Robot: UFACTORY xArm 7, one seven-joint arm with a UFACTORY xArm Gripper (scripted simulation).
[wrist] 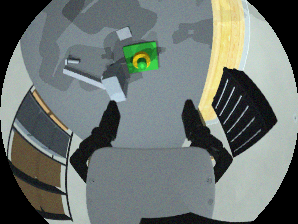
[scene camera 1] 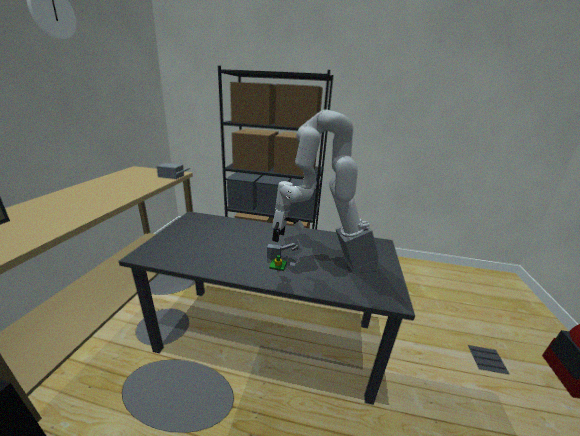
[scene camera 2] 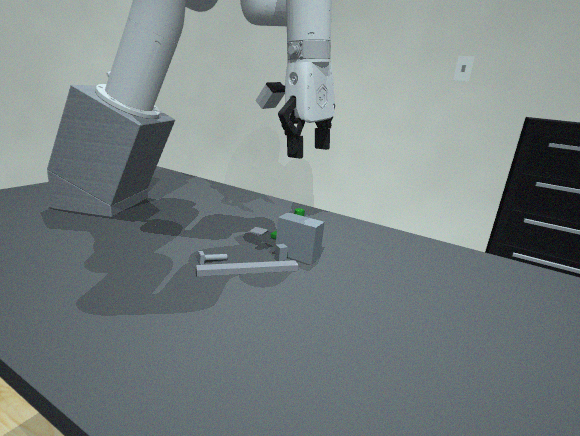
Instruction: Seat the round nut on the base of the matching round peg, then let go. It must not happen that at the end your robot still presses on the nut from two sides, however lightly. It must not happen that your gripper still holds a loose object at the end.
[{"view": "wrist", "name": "gripper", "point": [150,107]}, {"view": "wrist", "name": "grey block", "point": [114,80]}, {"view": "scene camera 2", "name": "gripper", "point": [309,153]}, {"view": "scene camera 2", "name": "long grey bar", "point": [275,266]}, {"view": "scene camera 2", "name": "grey block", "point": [303,236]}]
